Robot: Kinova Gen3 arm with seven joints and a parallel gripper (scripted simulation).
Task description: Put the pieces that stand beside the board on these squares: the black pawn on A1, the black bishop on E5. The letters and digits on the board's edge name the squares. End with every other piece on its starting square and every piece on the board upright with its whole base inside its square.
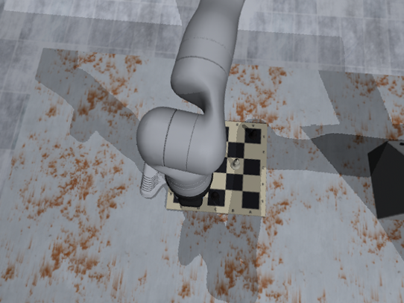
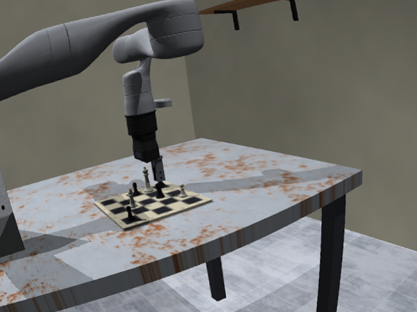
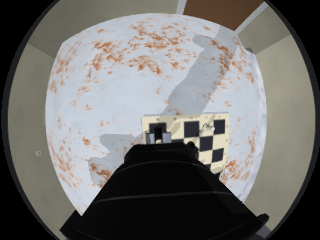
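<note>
Right now the black bishop is 10 mm below my hand. Also, from my hand: white pawn (10 mm ahead, 110 mm to the right, 20 mm below); then chessboard (70 mm behind, 80 mm to the right, 40 mm below); then white bishop (110 mm behind, 90 mm to the right, 10 mm below).
</note>
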